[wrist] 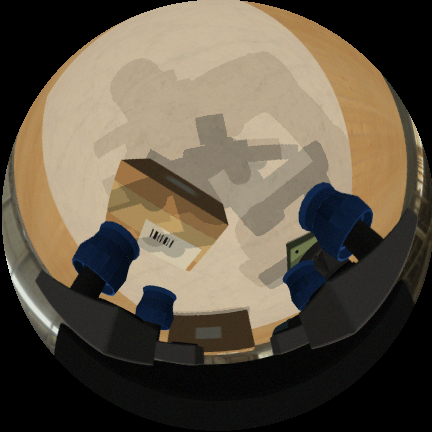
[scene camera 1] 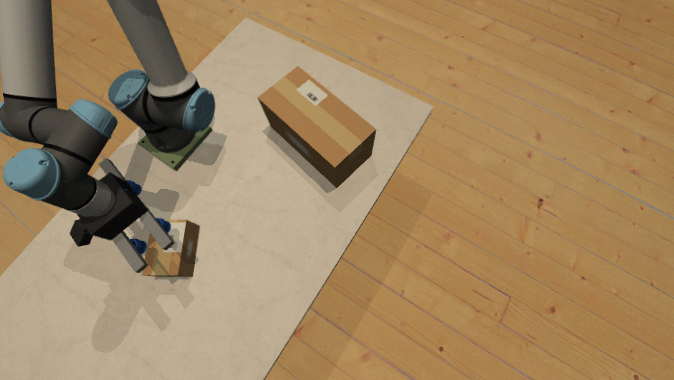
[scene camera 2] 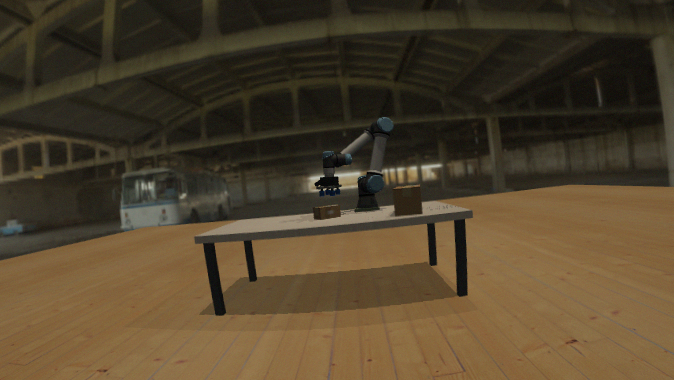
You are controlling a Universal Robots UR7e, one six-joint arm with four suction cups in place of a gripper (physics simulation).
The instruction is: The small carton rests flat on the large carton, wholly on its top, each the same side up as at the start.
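Frame: origin at the arm's base, x up, y ahead, z left, level; metres.
Seen in the pictures: end effector, tool point: [wrist: 223,267] [scene camera 2: 330,195]; arm's base, origin of the base link: [wrist: 316,257] [scene camera 1: 174,132] [scene camera 2: 367,207].
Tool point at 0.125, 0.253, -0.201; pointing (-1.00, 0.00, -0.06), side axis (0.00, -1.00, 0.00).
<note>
Offsets run from my tool point to a thing's middle, as dx, dy, dz. Level surfaces: height alone.
The small carton @(-0.103, +0.075, -0.013) [scene camera 1: 189,250] [scene camera 2: 327,212] [wrist: 170,212] rests flat on the table, its top with tape and a barcode label facing up. The large carton @(-0.065, +0.113, +0.516) [scene camera 1: 320,120] [scene camera 2: 408,201] [wrist: 230,330] stands apart from it on the table, on the other side of the arm's base, with its taped, labelled top up and bare. My gripper [scene camera 1: 136,216] [scene camera 2: 329,192] [wrist: 225,267] hangs above the small carton with a gap between the blue cups and its top, and holds nothing. In scene camera 1 the gripper hides part of the small carton's top.
The light table @(dx -0.141) [scene camera 1: 260,300] [scene camera 2: 280,230] carries both cartons. The arm's base on its green plate [scene camera 1: 176,163] stands between the cartons, toward the far long edge. The large carton is taller than the small one. The arm's shadow falls across the table around the small carton.
</note>
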